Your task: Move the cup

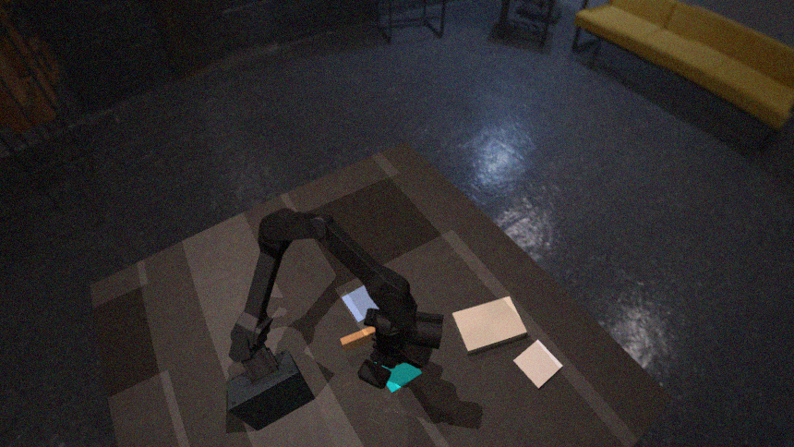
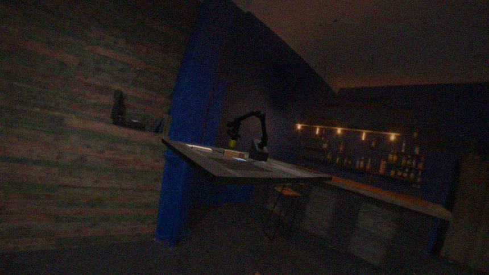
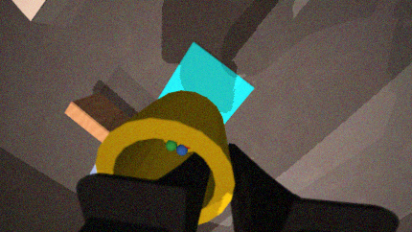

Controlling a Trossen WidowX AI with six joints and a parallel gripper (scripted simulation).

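Now: the cyan pad 20 mm ahead of my gripper tip and 120 mm below it. The rest, counted from my gripper tip: green marble: 30 mm ahead, 30 mm to the left, 20 mm below; yellow cup: 20 mm ahead, 10 mm to the left; blue marble: 20 mm ahead, 30 mm to the left, 20 mm below.
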